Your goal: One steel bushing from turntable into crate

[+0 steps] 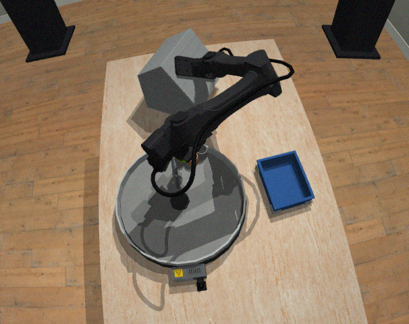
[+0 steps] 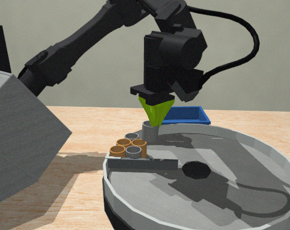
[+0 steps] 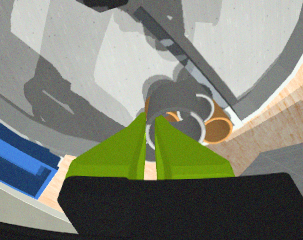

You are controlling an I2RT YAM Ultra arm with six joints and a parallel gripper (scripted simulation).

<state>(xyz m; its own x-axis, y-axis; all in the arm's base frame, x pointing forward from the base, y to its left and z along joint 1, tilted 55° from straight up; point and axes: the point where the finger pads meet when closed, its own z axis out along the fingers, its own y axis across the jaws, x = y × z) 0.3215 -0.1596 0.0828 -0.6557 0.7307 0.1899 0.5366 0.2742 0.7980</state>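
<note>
Now: the blue crate 330 mm to the left of my hand, 130 mm below it and 40 mm ahead of it. Also, from my hand: round grey turntable: 120 mm ahead, 110 mm below, 30 mm to the right.
</note>
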